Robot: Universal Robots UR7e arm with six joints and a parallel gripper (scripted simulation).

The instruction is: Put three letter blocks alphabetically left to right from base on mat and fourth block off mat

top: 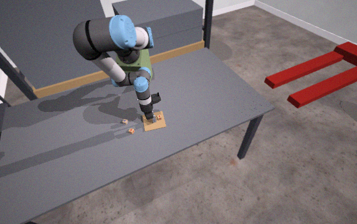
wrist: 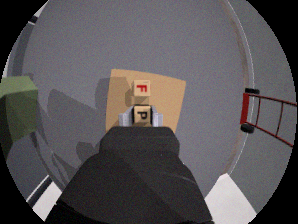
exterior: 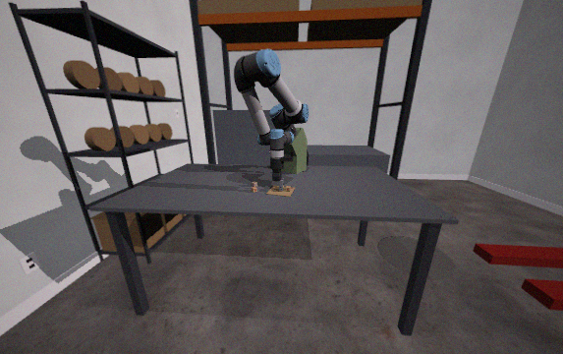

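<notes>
My hand is 30 mm above the tan mat.
</notes>
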